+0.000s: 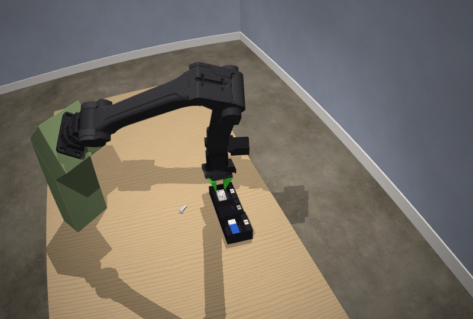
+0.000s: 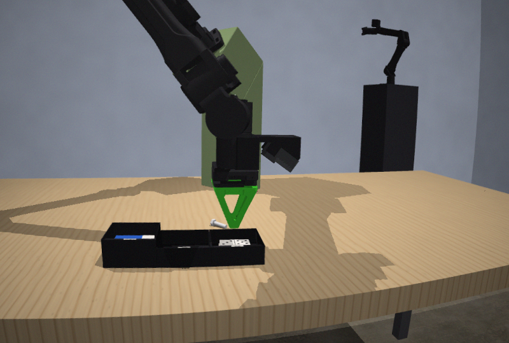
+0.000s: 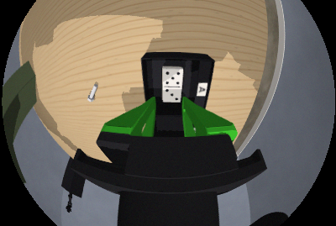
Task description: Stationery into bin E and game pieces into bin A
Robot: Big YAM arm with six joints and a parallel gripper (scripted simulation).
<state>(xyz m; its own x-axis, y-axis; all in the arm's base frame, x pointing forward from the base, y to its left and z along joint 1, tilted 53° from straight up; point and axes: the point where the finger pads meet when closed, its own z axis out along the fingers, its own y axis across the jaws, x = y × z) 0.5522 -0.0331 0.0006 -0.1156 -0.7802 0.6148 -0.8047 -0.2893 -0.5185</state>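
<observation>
My gripper is now 50 mm above the white domino. Round my hand: grey bolt: 140 mm behind, 50 mm below; joined black bins: 80 mm to the right, 40 mm below; blue-and-white eraser: 160 mm to the right, 30 mm below, 20 mm behind.
</observation>
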